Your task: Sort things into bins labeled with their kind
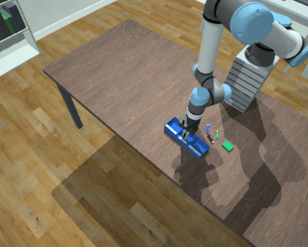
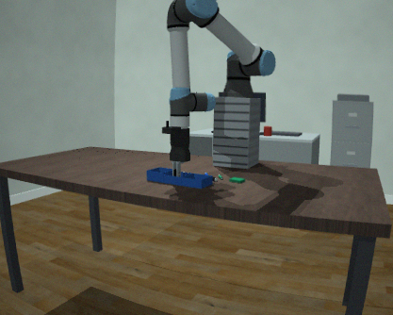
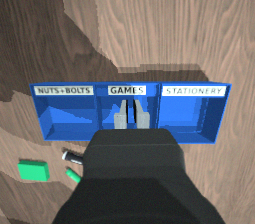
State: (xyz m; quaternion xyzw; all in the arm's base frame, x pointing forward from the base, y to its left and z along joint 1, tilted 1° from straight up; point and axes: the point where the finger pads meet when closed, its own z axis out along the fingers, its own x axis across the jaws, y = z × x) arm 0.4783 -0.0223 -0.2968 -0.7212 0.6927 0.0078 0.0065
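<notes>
Right now the blue three-part bin is 1 cm behind my hand and 2 cm below it. Round my hand: blue cylinder 14 cm behind, 5 cm to the left, 3 cm below; black cylinder 11 cm behind, 10 cm to the left, 3 cm below; green cylinder 15 cm behind, 11 cm to the left, 3 cm below.
</notes>
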